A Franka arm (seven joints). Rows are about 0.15 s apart.
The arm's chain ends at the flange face. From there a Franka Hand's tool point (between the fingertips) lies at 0.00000 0.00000 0.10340 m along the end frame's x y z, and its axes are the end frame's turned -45 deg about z.
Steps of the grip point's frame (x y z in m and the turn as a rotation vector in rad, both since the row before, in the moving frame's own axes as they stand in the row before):
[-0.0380 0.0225 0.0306 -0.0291 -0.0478 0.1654]
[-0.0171 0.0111 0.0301 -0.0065 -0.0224 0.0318]
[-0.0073 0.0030 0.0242 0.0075 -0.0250 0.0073]
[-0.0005 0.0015 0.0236 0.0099 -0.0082 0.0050]
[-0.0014 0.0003 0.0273 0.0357 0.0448 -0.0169]
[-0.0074 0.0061 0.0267 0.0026 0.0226 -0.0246]
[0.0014 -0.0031 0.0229 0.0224 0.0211 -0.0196]
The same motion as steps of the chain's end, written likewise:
[-0.0091 0.0373 0.0308 -0.0544 -0.0132 0.1654]
[-0.0030 0.0178 0.0301 -0.0204 -0.0112 0.0318]
[-0.0007 0.0060 0.0242 -0.0124 -0.0230 0.0073]
[0.0020 0.0015 0.0236 0.0012 -0.0128 0.0050]
[-0.0014 0.0071 0.0275 0.0569 0.0064 -0.0169]
[-0.0024 0.0114 0.0267 0.0178 0.0141 -0.0246]
[-0.0011 0.0000 0.0229 0.0308 -0.0009 -0.0196]

